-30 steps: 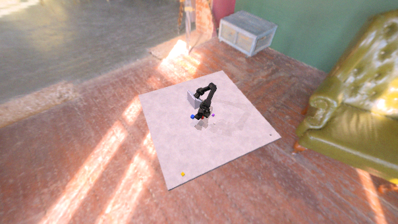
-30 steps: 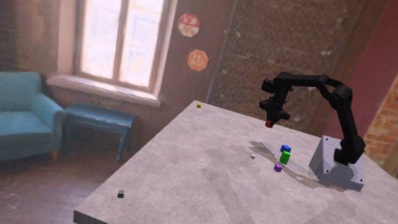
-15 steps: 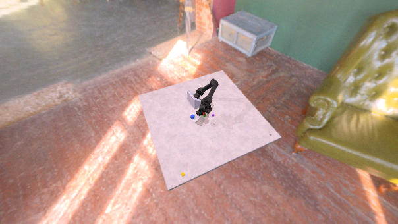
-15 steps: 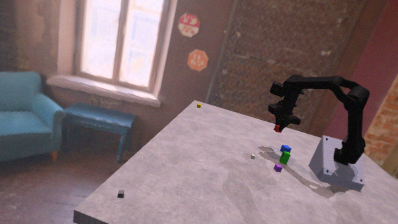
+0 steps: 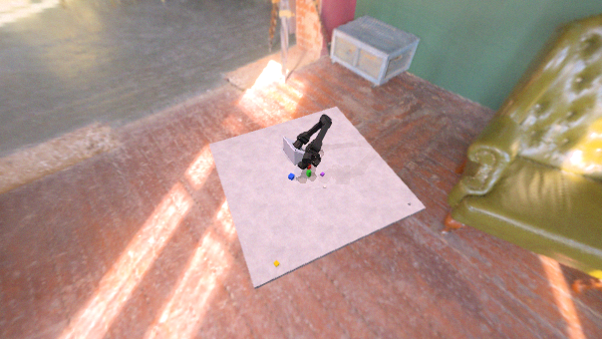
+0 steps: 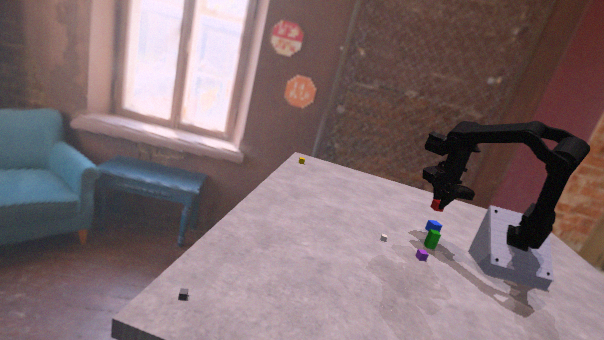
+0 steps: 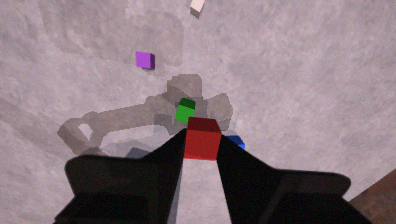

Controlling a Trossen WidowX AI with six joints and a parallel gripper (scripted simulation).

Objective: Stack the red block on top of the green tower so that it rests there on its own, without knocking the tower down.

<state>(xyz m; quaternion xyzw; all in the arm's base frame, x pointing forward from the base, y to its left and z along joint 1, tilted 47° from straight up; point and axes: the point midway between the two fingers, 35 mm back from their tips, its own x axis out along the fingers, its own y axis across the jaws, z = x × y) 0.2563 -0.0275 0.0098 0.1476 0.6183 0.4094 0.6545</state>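
Now: the purple block 12 cm to the left of my gripper tip, 12 cm below it and 2 cm ahead of it. Also, from my gripper tip: small white cube 14 cm ahead, 12 cm below, 7 cm to the left; red block 1 cm above; blue block 12 cm to the right, 11 cm below, 5 cm behind.
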